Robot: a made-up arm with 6 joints.
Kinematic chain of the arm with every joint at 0, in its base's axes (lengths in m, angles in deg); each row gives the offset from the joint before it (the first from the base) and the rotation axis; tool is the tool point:
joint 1: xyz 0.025 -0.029 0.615 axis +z
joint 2: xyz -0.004 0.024 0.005 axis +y
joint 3: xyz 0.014 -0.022 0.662 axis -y
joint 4: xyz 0 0.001 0.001 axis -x
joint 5: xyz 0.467 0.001 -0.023 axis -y
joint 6: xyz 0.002 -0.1 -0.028 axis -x
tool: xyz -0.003 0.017 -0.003
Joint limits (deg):
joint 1: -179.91..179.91
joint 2: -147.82..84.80
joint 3: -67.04..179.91
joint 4: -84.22..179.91
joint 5: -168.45..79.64
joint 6: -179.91..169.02
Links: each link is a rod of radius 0.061 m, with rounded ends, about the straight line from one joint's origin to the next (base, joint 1, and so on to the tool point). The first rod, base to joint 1, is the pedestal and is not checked.
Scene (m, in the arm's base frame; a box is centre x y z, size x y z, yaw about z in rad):
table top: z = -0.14
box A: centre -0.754 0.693 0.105 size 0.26 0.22 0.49 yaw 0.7
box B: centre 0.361 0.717 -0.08 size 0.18 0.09 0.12 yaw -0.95
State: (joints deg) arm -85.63 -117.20 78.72 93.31 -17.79 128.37
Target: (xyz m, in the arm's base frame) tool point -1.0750 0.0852 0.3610
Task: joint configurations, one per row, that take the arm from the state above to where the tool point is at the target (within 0.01 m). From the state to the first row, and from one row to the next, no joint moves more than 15 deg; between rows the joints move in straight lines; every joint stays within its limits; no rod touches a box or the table.
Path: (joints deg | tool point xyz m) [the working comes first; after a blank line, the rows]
Joints at the target: -9.37 -105.09 73.96 85.57 -15.60 127.66
Straight joint move there: touches box A.

1: -72.82 -113.05 70.20 84.56 -22.24 124.16 | -0.3531 0.9664 0.2425
2: -60.01 -108.90 61.69 75.82 -26.69 119.95 | -0.5913 0.8757 0.4001
3: -47.20 -104.75 53.17 67.07 -31.15 115.73 | -0.7835 0.7067 0.5591
4: -34.39 -100.60 44.65 58.32 -35.60 111.52 | -0.9040 0.4828 0.7118
5: -21.88 -102.85 59.31 71.95 -25.60 119.59 | -1.0340 0.3015 0.5409
6: -9.37 -105.09 73.96 85.57 -15.60 127.66 | -1.0750 0.0853 0.3610

